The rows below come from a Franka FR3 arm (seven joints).
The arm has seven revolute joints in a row. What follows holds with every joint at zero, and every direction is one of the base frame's. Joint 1 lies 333 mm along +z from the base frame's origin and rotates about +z. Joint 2 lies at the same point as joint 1 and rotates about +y. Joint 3 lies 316 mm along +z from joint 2 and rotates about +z. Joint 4 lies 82.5 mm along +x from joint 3 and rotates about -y. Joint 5 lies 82.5 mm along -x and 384 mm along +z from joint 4 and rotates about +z. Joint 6 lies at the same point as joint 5 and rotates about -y. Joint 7 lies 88 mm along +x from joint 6 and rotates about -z. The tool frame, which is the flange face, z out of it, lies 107 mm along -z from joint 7; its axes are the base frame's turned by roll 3.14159, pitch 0 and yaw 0 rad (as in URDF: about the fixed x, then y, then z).
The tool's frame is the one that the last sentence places.
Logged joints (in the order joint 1, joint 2, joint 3, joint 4, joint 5, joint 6, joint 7), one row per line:
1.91 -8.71 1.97 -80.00 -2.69 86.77 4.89
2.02 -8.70 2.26 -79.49 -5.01 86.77 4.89
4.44 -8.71 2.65 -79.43 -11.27 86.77 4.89
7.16 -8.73 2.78 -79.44 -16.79 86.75 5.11
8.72 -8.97 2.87 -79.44 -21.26 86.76 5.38
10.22 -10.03 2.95 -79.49 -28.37 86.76 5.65
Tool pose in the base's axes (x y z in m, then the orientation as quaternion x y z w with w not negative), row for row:
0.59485 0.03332 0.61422 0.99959 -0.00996 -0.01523 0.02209
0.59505 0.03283 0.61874 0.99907 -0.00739 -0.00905 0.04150
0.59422 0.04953 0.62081 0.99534 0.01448 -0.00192 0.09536
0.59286 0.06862 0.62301 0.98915 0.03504 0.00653 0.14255
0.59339 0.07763 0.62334 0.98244 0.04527 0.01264 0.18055
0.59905 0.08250 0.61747 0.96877 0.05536 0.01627 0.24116
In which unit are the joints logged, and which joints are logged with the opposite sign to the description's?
The joints are logged in degrees. Opposite sign: joint 2.
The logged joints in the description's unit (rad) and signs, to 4 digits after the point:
0.0333 0.1520 0.0344 -1.3963 -0.0469 1.5144 0.0853
0.0353 0.1518 0.0394 -1.3874 -0.0874 1.5144 0.0853
0.0775 0.1520 0.0463 -1.3863 -0.1967 1.5144 0.0853
0.1250 0.1524 0.0485 -1.3865 -0.2930 1.5141 0.0892
0.1522 0.1566 0.0501 -1.3865 -0.3711 1.5142 0.0939
0.1784 0.1751 0.0515 -1.3874 -0.4951 1.5142 0.0986

